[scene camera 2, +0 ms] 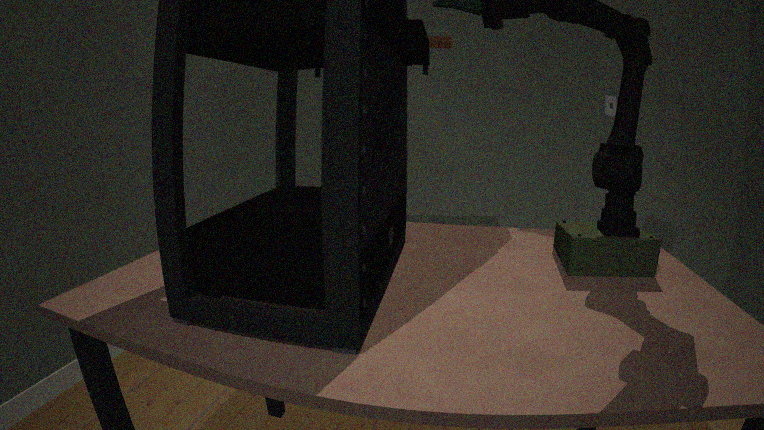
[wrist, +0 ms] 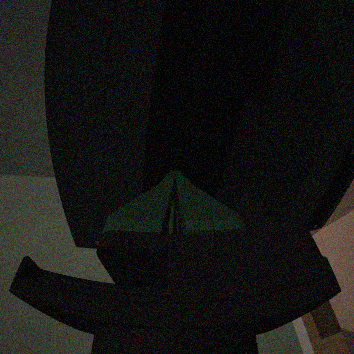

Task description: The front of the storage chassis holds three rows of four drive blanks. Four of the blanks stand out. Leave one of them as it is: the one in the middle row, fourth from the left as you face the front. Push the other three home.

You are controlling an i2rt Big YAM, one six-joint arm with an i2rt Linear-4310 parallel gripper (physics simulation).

A black rack shows in scene camera 2 and in the wrist view. One and the same spot on the black rack: [wrist: 246, 106] is [scene camera 2: 391, 55].
